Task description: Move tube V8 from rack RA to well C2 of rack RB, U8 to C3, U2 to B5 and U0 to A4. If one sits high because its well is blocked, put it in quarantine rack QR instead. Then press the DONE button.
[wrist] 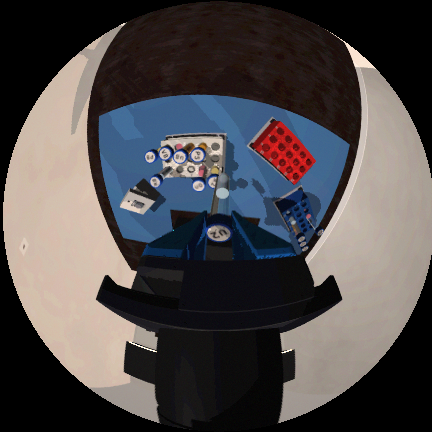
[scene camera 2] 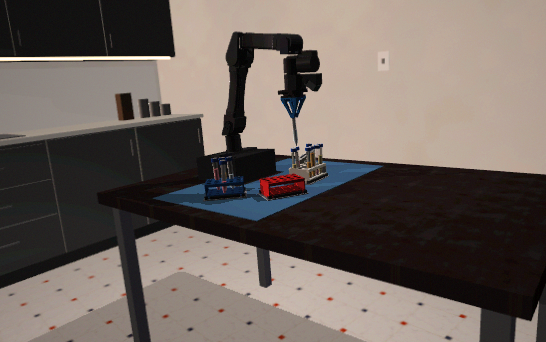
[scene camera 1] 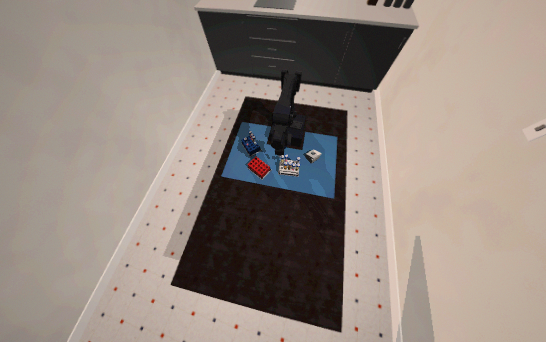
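Where they show: gripper, fingertip midpoint: (wrist: 218, 216) (scene camera 2: 294, 117); arm's base at its link origin: (scene camera 2: 234, 153).
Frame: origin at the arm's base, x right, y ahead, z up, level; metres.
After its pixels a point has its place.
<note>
My gripper (scene camera 2: 294, 117) @[x -0.028, y 0.317, z 0.144 m] (wrist: 218, 216) @[x -0.028, y 0.317, z 0.144 m] is shut on tube U2 (scene camera 2: 295, 132) @[x -0.021, y 0.325, z 0.094 m] (wrist: 221, 204) @[x -0.027, y 0.323, z 0.135 m], which hangs upright above the white rack (scene camera 1: 289, 173) @[x -0.103, y 0.351, z -0.080 m] (scene camera 2: 300, 174) @[x -0.029, y 0.329, z -0.061 m] (wrist: 171, 171), over its right side in the wrist view. Caps V8 (wrist: 165, 153) @[x -0.118, y 0.337, z 0.034 m], U8 (wrist: 180, 157) @[x -0.093, y 0.333, z 0.034 m] and U0 (wrist: 199, 185) @[x -0.057, y 0.289, z 0.034 m] stand in that rack. The blue rack (scene camera 1: 251, 150) @[x 0.198, y 0.270, z -0.041 m] (scene camera 2: 212, 190) @[x 0.241, y 0.155, z -0.081 m] (wrist: 287, 200) @[x 0.172, y 0.246, z -0.071 m] holds several tubes. The red rack (scene camera 1: 258, 167) @[x 0.107, y 0.384, z -0.042 m] (scene camera 2: 269, 188) @[x 0.183, y 0.384, z -0.057 m] (wrist: 270, 130) @[x 0.056, y 0.407, z -0.046 m] shows empty wells. Rack names are unreadable. The white button box (scene camera 1: 310, 157) @[x -0.214, y 0.217, z -0.032 m] (wrist: 128, 204) @[x -0.249, y 0.179, z -0.025 m] stands beside the white rack.
Other capped tubes, such as P5 (wrist: 197, 154) @[x -0.067, y 0.341, z 0.034 m] and P8 (wrist: 150, 156) @[x -0.145, y 0.330, z 0.034 m], crowd the white rack near U2's lower end. A blue mat (scene camera 1: 320, 180) @[x -0.318, y 0.337, z -0.095 m] (scene camera 2: 255, 212) @[x 0.302, y 0.443, z -0.094 m] (wrist: 120, 165) @[x -0.316, y 0.262, z -0.094 m] lies under the racks on the dark table (scene camera 1: 265, 240) @[x -0.073, y 0.802, z -0.098 m] (scene camera 2: 400, 225) @[x 0.167, y 0.830, z -0.098 m] (wrist: 220, 55) @[x -0.082, y 0.596, z -0.098 m].
</note>
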